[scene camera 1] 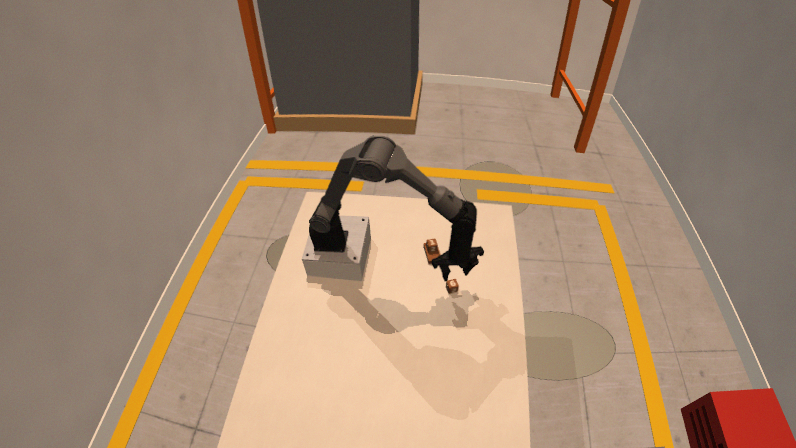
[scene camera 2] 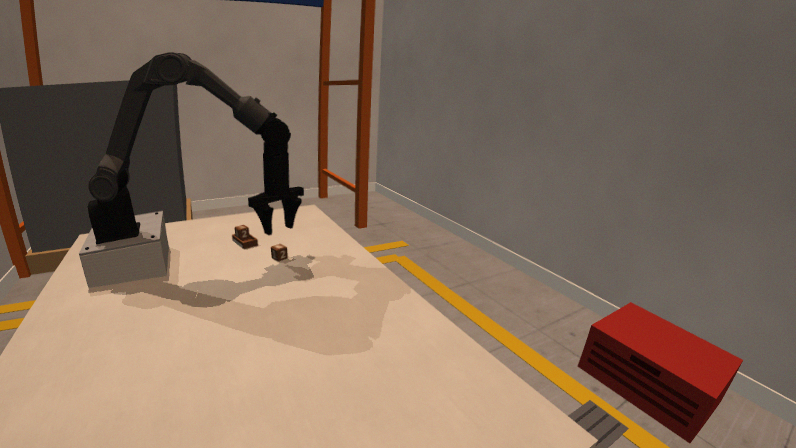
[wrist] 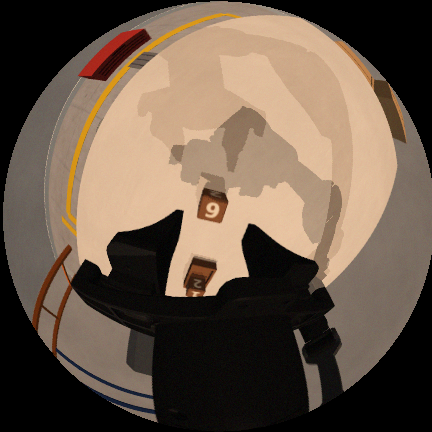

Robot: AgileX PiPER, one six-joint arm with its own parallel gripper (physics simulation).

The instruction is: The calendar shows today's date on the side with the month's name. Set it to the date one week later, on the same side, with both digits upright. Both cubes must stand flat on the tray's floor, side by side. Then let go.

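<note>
A brown cube (scene camera 1: 452,286) (scene camera 2: 279,252) (wrist: 212,206) stands loose on the table. Its top shows a light digit that reads as 9 in the wrist view; a side face shows 2 in scene camera 2. Another brown cube (scene camera 1: 431,244) (scene camera 2: 241,232) (wrist: 197,283) stands at one end of the small brown tray (scene camera 1: 432,257) (scene camera 2: 245,242) (wrist: 204,262), with 1 on top and 2 on a side. The tray's other end is bare. My gripper (scene camera 1: 456,275) (scene camera 2: 279,229) (wrist: 213,226) is open and empty, above the table near the loose cube. Month's name is not readable.
The arm's grey base block (scene camera 1: 337,261) (scene camera 2: 127,258) stands on the table (scene camera 1: 334,378) (scene camera 2: 194,384) (wrist: 125,165), left of the tray in scene camera 1. The arm's shadow falls beside the loose cube. A red box (scene camera 1: 740,417) (scene camera 2: 662,356) (wrist: 112,52) is off the table.
</note>
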